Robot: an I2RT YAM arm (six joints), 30 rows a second.
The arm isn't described. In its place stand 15 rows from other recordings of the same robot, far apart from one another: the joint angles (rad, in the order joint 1, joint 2, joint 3, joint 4, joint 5, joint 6), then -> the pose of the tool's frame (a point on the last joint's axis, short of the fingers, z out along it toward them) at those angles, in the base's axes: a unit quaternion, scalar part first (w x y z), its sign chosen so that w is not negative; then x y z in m.
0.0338, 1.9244, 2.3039, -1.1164, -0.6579, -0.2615 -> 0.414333 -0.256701 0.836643 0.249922 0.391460 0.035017 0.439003
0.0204, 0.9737, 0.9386, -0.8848, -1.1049, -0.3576 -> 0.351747 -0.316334 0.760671 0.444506 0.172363 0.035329 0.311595
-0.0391, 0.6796, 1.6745, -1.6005, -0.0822, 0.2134 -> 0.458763 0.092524 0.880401 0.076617 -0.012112 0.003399 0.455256
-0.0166, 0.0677, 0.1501, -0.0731, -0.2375, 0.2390 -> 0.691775 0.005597 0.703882 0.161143 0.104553 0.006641 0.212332
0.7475, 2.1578, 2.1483, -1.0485, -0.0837, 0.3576 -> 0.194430 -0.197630 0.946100 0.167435 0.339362 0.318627 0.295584
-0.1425, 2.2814, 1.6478, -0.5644, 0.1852, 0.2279 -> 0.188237 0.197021 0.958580 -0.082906 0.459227 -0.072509 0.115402
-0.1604, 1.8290, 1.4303, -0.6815, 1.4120, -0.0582 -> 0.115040 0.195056 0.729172 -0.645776 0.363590 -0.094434 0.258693
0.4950, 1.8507, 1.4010, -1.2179, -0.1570, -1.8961 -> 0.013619 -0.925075 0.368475 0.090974 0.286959 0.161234 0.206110
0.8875, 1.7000, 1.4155, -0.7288, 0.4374, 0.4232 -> 0.340074 -0.157825 0.927059 -0.001681 0.240382 0.271379 0.273963
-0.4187, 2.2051, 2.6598, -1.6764, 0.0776, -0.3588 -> 0.146105 0.036202 0.983421 -0.101125 0.371321 -0.168264 0.384766
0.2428, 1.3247, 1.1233, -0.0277, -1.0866, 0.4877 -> 0.352399 -0.237066 0.704739 0.568293 0.279683 0.101734 0.358756
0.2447, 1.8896, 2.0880, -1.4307, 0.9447, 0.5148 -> 0.305557 0.194124 0.859467 -0.360926 0.358800 0.059861 0.381833
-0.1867, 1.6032, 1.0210, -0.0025, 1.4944, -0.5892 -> 0.094955 0.185990 0.697474 -0.685508 0.317828 -0.096161 0.250419
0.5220, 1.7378, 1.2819, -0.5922, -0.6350, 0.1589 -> 0.130675 -0.245045 0.888111 0.366246 0.302851 0.198568 0.230882
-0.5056, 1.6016, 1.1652, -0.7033, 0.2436, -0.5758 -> 0.120921 -0.008056 0.969937 -0.211034 0.276582 -0.162929 0.229579
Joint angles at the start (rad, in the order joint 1, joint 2, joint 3, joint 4, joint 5, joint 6): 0.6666 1.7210 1.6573 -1.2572 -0.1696 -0.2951
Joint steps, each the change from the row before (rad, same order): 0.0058 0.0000 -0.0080 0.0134 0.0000 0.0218; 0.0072 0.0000 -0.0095 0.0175 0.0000 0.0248; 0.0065 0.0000 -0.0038 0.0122 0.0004 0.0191; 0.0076 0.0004 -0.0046 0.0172 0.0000 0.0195; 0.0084 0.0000 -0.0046 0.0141 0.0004 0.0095; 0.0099 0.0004 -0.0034 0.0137 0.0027 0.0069; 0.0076 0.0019 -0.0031 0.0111 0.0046 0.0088; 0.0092 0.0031 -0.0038 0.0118 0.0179 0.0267; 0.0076 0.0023 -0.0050 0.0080 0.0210 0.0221; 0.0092 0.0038 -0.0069 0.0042 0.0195 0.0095; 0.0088 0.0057 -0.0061 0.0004 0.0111 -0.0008
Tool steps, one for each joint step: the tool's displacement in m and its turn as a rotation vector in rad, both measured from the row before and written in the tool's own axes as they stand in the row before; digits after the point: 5 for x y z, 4 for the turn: -0.00084 0.00140 0.00230 -0.0002 -0.0046 0.0154; -0.00112 0.00175 0.00275 -0.0001 -0.0070 0.0166; -0.00124 0.00174 0.00129 0.0004 -0.0073 0.0115; -0.00172 0.00199 0.00169 0.0003 -0.0110 0.0102; -0.00135 0.00239 0.00159 -0.0003 -0.0082 0.0000; -0.00155 0.00283 0.00152 0.0014 -0.0081 -0.0041; -0.00126 0.00196 0.00186 0.0032 -0.0043 0.0007; -0.00129 0.00196 0.00254 0.0155 -0.0009 0.0173; -0.00047 0.00150 0.00242 0.0184 0.0030 0.0148; 0.00011 0.00213 0.00345 0.0156 0.0096 0.0015; 0.00026 0.00233 0.00387 0.0069 0.0131 -0.0080
